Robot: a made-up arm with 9 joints. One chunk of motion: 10 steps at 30 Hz.
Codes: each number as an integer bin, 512 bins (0 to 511) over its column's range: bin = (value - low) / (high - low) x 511, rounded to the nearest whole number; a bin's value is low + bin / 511 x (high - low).
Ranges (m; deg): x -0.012..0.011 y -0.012..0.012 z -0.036..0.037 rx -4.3..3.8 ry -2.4..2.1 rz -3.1..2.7
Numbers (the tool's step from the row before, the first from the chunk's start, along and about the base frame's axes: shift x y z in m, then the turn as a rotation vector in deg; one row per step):
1: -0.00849 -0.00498 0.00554 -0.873 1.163 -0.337
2: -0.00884 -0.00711 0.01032 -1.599 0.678 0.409
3: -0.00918 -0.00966 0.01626 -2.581 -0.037 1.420
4: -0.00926 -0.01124 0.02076 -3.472 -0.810 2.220
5: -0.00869 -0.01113 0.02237 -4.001 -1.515 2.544
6: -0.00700 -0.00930 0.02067 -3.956 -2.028 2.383
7: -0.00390 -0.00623 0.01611 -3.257 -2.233 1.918
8: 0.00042 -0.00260 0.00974 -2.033 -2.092 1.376
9: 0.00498 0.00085 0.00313 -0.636 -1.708 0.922
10: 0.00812 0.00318 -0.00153 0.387 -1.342 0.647
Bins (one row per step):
1: 78 149 291 216 405 243
2: 70 104 324 170 350 309
3: 63 50 366 108 268 398
4: 61 16 397 52 181 469
5: 74 19 409 19 100 497
6: 111 57 397 22 42 483
7: 180 123 365 66 19 442
8: 276 200 320 143 35 394
9: 377 274 274 231 79 354
10: 447 323 241 296 120 330

